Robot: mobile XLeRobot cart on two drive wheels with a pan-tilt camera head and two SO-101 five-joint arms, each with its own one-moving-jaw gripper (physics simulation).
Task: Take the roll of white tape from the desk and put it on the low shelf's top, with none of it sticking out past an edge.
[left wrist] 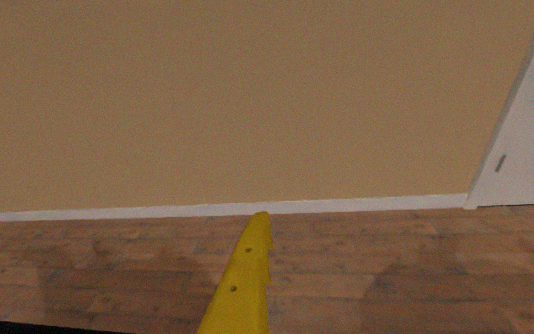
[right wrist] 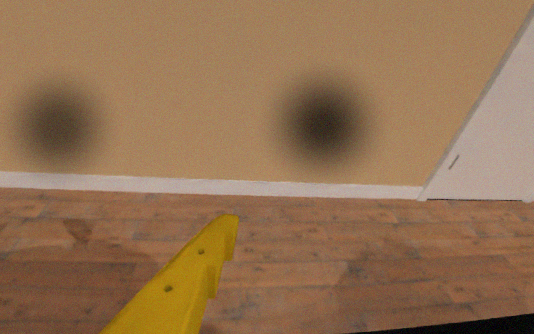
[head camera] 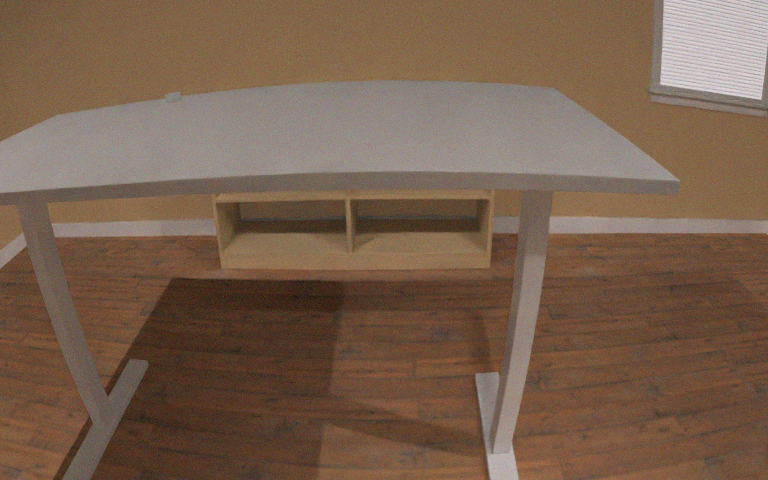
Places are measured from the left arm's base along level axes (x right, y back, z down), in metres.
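Pixels of known places: left hand at its tool point: (left wrist: 269,224); right hand at its tool point: (right wrist: 236,232).
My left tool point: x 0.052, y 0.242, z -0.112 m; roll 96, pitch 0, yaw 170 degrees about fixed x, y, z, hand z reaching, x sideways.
Ahead of a thing's pixels: the offset from my left tool point to its top centre. "spot": to the spot under its first point. Level surfaces: height alone.
A small whitish object {dx -0.510, dy -1.637, dz -0.085 m} (head camera: 173,97), by its look the roll of tape, sits at the far edge of the desk {dz -0.063 m} (head camera: 373,133), left of the middle in the head view; it is too small to make out its shape. The low wooden shelf (head camera: 356,260) stands against the wall beyond the desk, seen under the desktop; its top is hidden behind the desktop. My left gripper (left wrist: 262,220) is fully open, one notched jaw in view, with nothing at it. My right gripper (right wrist: 229,222) is also fully open, one notched jaw in view, with nothing at it. Neither gripper shows in the head view.
The desk's left leg {spot: dx -0.840, dy -1.339, dz +0.376 m} (head camera: 62,294) and right leg {spot: dx +0.373, dy -1.300, dz +0.355 m} (head camera: 526,305) stand on the wooden floor {dz +0.887 m} (head camera: 396,350). A window (head camera: 712,50) is at the upper right. The wrist views show a wall and a white door (left wrist: 515,135) (right wrist: 492,125) at the right.
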